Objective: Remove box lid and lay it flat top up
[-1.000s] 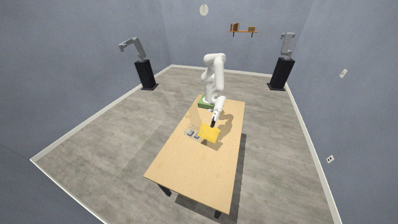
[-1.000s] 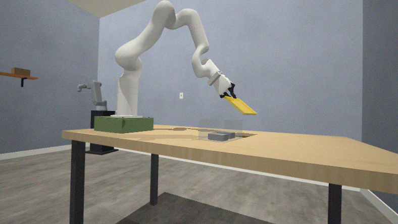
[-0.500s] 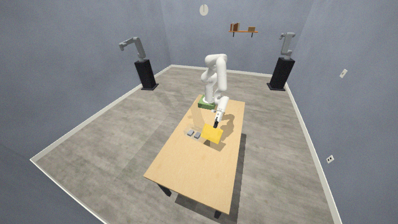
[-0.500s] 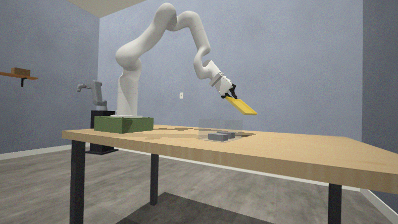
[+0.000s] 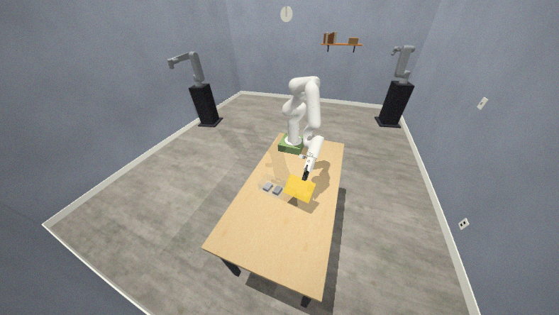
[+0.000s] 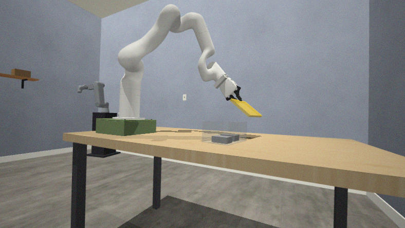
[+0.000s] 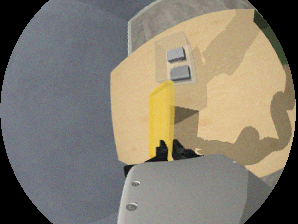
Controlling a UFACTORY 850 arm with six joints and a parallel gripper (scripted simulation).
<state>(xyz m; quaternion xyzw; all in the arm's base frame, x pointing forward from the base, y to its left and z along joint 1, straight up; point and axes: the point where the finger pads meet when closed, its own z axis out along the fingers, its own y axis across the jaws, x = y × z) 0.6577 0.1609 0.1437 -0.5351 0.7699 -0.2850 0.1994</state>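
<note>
Now: hand 6 cm short of the yellow lid, 5 cm above it and 3 cm to the left of it. From my hand the other things lie so: clear box (26 cm to the right, 18 cm below, 3 cm behind).
</note>
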